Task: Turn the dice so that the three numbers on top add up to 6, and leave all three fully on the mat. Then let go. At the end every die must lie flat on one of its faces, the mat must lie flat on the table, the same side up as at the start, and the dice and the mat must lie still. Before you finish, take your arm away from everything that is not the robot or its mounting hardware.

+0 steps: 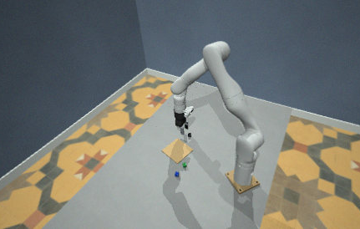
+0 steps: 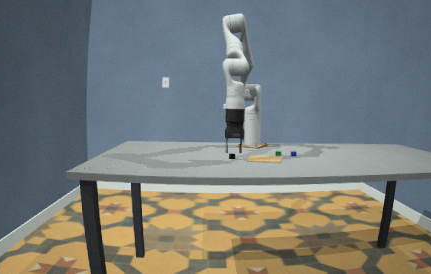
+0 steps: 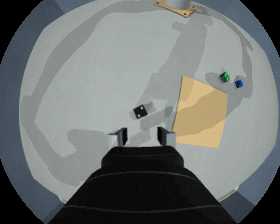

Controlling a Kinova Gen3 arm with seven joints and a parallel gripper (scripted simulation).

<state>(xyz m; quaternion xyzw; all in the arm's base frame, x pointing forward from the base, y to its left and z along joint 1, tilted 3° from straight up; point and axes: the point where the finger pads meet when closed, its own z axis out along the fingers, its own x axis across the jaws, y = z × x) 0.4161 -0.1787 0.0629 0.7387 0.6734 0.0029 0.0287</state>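
Now: the black die 40 mm below my hand and 40 mm behind it. Also, from my hand: blue die: 300 mm to the left, 80 mm behind, 40 mm below; green die: 230 mm to the left, 100 mm behind, 40 mm below; tan mat: 140 mm to the left, 50 mm below, 10 mm behind.
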